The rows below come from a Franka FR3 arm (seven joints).
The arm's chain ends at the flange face. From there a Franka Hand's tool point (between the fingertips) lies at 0.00 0.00 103.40 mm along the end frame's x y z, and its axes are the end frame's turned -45 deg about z.
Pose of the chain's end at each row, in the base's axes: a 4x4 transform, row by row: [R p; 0 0 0 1], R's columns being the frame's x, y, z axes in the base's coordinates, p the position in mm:
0.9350 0.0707 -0.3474 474.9; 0.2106 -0.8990 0.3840 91.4; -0.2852 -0.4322 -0.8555 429.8; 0 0 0 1
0.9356 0.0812 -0.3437 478.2; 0.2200 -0.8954 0.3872 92.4; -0.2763 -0.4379 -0.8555 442.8; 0 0 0 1
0.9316 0.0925 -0.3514 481.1; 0.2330 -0.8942 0.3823 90.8; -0.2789 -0.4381 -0.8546 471.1; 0 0 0 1
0.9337 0.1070 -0.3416 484.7; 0.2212 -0.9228 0.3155 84.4; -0.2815 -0.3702 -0.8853 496.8; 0 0 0 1
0.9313 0.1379 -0.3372 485.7; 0.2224 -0.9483 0.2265 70.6; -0.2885 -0.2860 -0.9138 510.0; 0 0 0 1
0.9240 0.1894 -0.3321 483.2; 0.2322 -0.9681 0.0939 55.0; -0.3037 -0.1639 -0.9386 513.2; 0 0 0 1
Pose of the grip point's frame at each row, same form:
0.6112 0.7111 -0.3474 439.0; 0.7846 -0.4868 0.3840 131.1; 0.1039 -0.5073 -0.8555 341.3; 0 0 0 1
0.6042 0.7190 -0.3437 442.7; 0.7887 -0.4776 0.3872 132.4; 0.1143 -0.5050 -0.8555 354.3; 0 0 0 1
0.5933 0.7241 -0.3514 444.8; 0.7971 -0.4675 0.3823 130.3; 0.1126 -0.5070 -0.8546 382.7; 0 0 0 1
0.5846 0.7359 -0.3416 449.4; 0.8089 -0.4961 0.3155 117.0; 0.0627 -0.4608 -0.8853 405.3; 0 0 0 1
0.5610 0.7560 -0.3372 450.8; 0.8278 -0.5133 0.2265 94.0; -0.0018 -0.4062 -0.9138 415.5; 0 0 0 1
0.5194 0.7873 -0.3321 448.9; 0.8487 -0.5204 0.0939 64.7; -0.0989 -0.3306 -0.9386 416.1; 0 0 0 1

